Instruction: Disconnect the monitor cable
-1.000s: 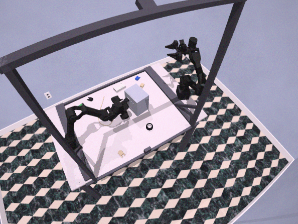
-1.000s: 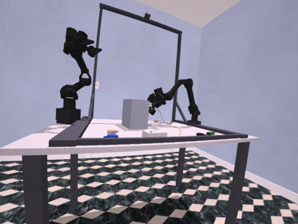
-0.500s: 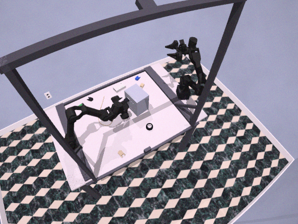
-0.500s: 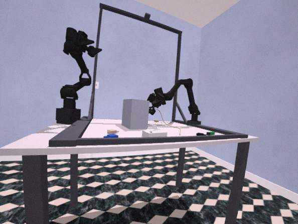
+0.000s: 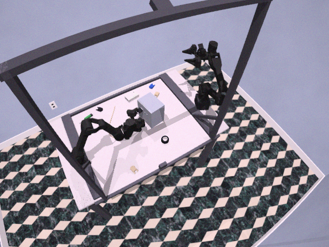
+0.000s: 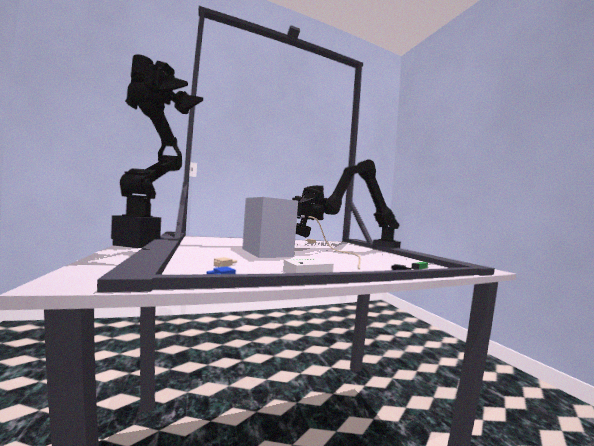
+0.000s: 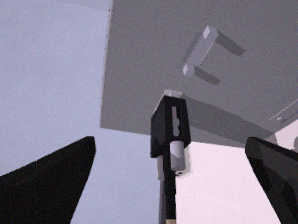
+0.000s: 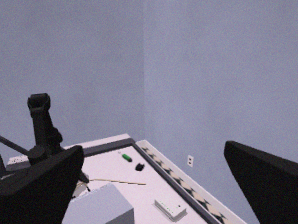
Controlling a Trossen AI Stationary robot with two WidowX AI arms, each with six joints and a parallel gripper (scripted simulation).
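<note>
Right now the grey box is 30 mm ahead of my left hand, 130 mm to the right of it and 50 mm below it.
</note>
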